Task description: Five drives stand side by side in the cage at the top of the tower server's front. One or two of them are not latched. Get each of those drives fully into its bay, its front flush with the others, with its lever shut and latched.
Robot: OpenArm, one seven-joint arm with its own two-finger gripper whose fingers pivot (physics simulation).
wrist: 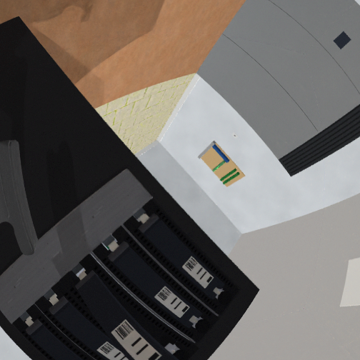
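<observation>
The tower server [65, 135] fills the left of the wrist view. Five dark drives stand side by side in its cage, at the bottom. The middle drive [107, 305] looks different: its lever front and white label appear larger and nearer than the others, raised at the lower-right end, apart from its pale catch. The two drives to its right [170, 240] [140, 270] and the two to its left [77, 320] [45, 342] look shut, though the left ones are partly cut off or covered. My gripper [17, 200] is open; one grey finger shows at the left edge, over the tower, holding nothing visible.
A grey strip [100, 220] crosses the tower beside the drives' upper-left ends. A grey cabinet-like block [280, 65] with black ribs stands at upper right. A small tan panel [222, 165] with blue and green marks lies beyond the tower. A brown surface [125, 60] is at the top.
</observation>
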